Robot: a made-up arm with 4 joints. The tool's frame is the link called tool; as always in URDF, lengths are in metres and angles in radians. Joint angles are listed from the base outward.
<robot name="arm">
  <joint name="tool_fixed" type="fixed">
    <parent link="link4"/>
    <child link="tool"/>
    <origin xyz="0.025 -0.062 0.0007" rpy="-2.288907 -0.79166 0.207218"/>
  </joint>
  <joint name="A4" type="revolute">
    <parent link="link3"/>
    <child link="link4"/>
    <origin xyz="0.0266 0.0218 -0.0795" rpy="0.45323 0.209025 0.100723"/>
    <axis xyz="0 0 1"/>
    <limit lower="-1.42" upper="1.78"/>
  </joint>
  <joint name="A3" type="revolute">
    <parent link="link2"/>
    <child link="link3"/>
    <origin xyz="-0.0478 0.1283 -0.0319" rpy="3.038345 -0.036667 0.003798"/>
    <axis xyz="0 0 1"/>
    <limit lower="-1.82" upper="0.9"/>
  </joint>
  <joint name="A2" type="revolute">
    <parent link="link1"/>
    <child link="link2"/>
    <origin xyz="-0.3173 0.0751 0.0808" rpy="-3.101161 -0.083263 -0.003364"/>
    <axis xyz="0 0 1"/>
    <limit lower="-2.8" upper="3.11"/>
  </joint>
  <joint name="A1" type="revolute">
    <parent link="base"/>
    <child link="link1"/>
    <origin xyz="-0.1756 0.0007 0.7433" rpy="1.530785 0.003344 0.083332"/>
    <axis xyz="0 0 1"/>
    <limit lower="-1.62" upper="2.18"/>
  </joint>
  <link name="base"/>
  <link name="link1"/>
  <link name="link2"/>
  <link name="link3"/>
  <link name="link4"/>
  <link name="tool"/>
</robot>
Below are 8 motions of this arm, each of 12 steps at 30 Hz.
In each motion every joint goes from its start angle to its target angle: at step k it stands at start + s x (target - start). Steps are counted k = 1, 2, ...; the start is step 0. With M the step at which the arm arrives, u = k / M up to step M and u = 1 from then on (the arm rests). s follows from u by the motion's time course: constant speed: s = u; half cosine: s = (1 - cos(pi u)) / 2; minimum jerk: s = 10 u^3 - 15 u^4 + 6 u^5.
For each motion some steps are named. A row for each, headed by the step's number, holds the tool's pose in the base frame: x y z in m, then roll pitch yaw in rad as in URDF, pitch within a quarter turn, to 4 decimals.
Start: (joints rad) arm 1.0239 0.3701 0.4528 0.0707
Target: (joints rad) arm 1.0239 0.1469 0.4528 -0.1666
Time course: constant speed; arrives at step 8
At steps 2, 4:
2: -0.3029 -0.0158 0.4143 0.5810 -0.8483 -0.8489
4: -0.2969 -0.0160 0.4161 0.5602 -0.8705 -0.8419

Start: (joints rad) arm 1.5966 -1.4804 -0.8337 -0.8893
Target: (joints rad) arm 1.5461 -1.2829 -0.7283 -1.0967
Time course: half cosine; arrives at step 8
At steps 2, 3, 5, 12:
2: -0.1489 -0.0321 0.5779 0.7750 -1.0881 -1.2281
3: -0.1455 -0.0322 0.5729 0.6585 -1.0793 -1.1367
5: -0.1387 -0.0326 0.5603 0.4029 -1.0410 -0.9401
12: -0.1345 -0.0331 0.5494 0.2224 -0.9949 -0.8073

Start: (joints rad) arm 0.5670 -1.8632 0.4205 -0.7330
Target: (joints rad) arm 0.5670 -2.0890 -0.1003 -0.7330
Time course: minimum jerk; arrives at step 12
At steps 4, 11, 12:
4: -0.3427 -0.0439 0.7564 2.0936 -0.8507 -2.5045
11: -0.3500 -0.0458 0.7744 1.7946 -0.9964 -2.2289
12: -0.3500 -0.0458 0.7745 1.7923 -0.9972 -2.2267

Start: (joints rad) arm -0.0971 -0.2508 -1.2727 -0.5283
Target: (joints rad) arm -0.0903 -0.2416 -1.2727 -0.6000
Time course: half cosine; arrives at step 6
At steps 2, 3, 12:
2: -0.5348 -0.0341 0.6753 -2.0294 1.0537 -1.6574
3: -0.5356 -0.0343 0.6760 -2.0650 1.0568 -1.6832
12: -0.5369 -0.0348 0.6772 -2.1371 1.0616 -1.7359

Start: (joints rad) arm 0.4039 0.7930 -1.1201 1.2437
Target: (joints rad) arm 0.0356 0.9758 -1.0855 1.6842
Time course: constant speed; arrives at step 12
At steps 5, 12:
5: -0.5882 -0.0552 0.5657 -0.6770 0.1318 -1.1510
12: -0.6146 -0.0602 0.6724 -0.7786 0.0534 -1.1824

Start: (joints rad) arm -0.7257 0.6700 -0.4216 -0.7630
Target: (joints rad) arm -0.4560 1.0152 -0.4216 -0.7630
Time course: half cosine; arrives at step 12
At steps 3, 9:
3: -0.5471 -0.0188 1.0373 2.9982 0.5861 -2.5847
9: -0.5901 -0.0240 1.0061 2.9472 0.5490 -2.6175

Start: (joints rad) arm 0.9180 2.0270 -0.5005 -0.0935
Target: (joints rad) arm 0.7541 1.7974 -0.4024 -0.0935
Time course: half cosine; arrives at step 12
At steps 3, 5, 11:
3: -0.6129 -0.0445 0.4900 -2.1346 1.0319 -1.7379
5: -0.6180 -0.0438 0.4961 -2.0648 1.0407 -1.6827
11: -0.6295 -0.0417 0.5143 -1.8663 1.0530 -1.5232

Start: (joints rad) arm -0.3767 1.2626 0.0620 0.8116
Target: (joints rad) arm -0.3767 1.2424 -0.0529 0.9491
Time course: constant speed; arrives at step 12
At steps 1, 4, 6, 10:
1: -0.5653 -0.0205 0.9048 -0.9648 0.5576 -1.1512
4: -0.5656 -0.0213 0.9031 -0.9632 0.5412 -1.1577
6: -0.5659 -0.0218 0.9021 -0.9622 0.5302 -1.1618
10: -0.5663 -0.0230 0.9000 -0.9600 0.5081 -1.1696

